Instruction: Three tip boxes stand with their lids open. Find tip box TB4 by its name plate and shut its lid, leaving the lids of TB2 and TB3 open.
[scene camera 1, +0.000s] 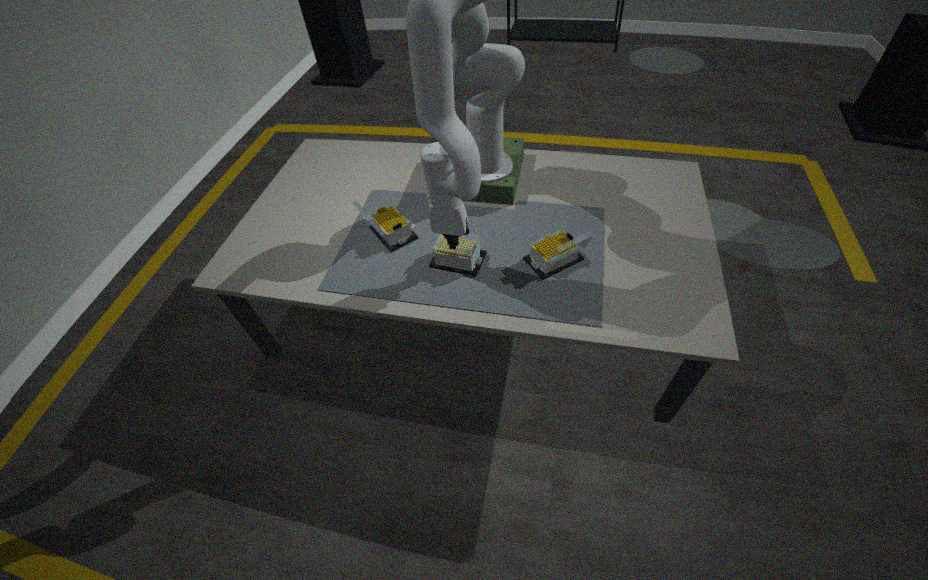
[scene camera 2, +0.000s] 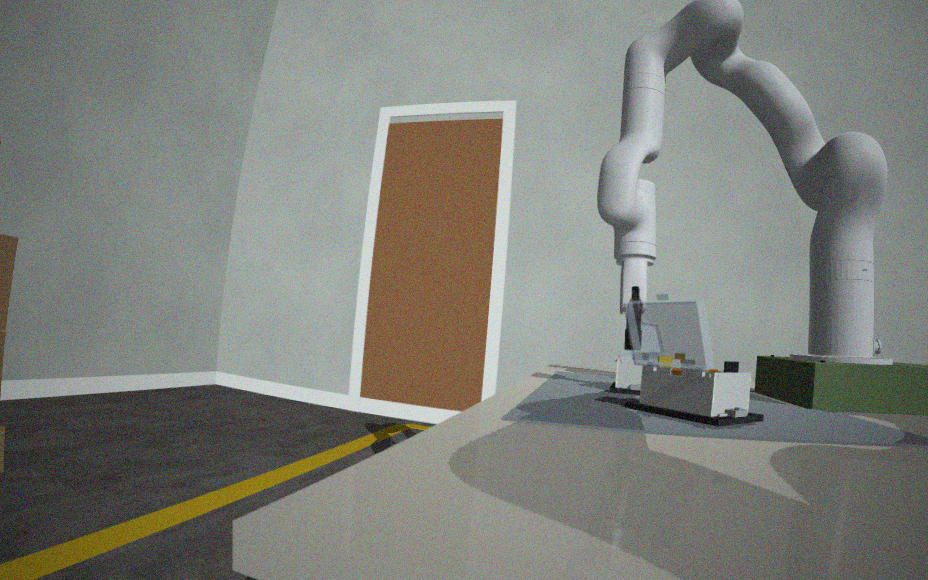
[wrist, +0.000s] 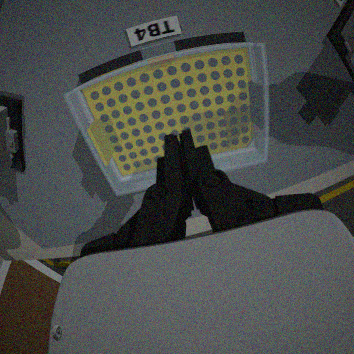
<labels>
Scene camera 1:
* gripper: 453, 246
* blue-grey mat: 506, 284
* tip box TB3: 542, 268
</labels>
